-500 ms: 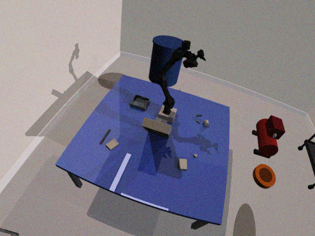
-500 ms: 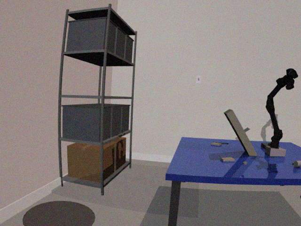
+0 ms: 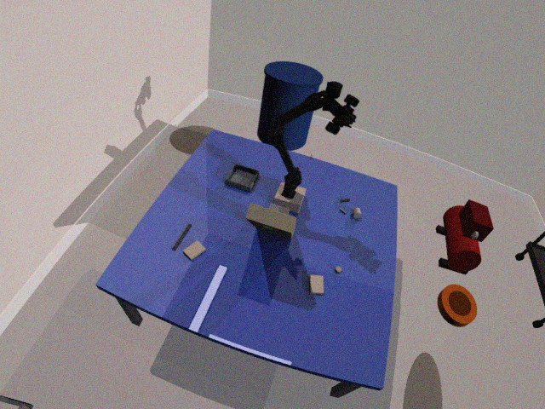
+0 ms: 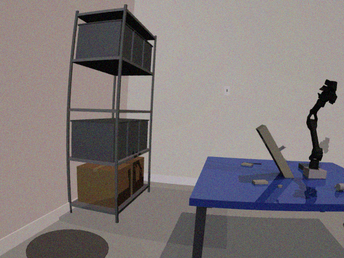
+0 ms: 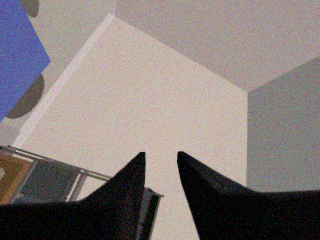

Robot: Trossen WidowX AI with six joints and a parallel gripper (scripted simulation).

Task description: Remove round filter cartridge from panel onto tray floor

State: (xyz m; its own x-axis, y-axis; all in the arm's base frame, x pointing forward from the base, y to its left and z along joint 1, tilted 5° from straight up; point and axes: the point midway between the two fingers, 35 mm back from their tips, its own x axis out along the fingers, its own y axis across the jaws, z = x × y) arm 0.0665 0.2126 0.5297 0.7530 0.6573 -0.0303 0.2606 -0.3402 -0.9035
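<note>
Right now my gripper tip is 34 cm above the round grey filter cartridge, 31 cm short of it and 18 cm to the left of it. The rest, counted from my gripper tip: dark tray 59 cm below, 49 cm to the right, 10 cm behind.
</note>
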